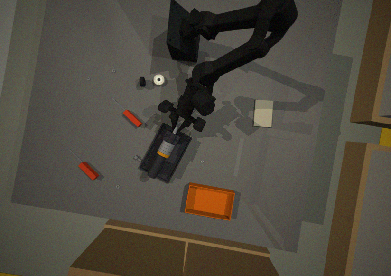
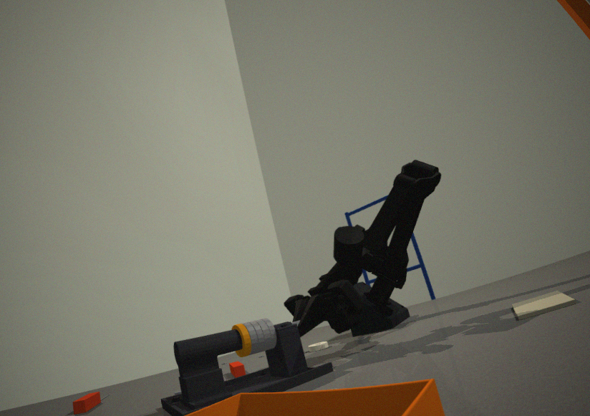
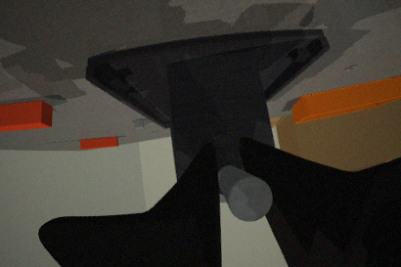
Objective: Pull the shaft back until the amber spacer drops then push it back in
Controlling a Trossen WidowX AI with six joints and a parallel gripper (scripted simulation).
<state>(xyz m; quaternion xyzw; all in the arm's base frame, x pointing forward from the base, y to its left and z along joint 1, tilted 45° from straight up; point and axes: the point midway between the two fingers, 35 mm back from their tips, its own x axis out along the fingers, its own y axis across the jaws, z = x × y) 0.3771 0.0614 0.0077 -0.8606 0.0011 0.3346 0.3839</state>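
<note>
My gripper tip is 50 mm short of the shaft, 10 mm to the left of it and 20 mm below it. The rest, counted from my gripper tip: orange tray: 270 mm ahead, 210 mm to the left, 50 mm below; black ring: 180 mm behind, 190 mm to the right, 40 mm below; amber spacer: 100 mm ahead, 30 mm to the right, 20 mm above.
</note>
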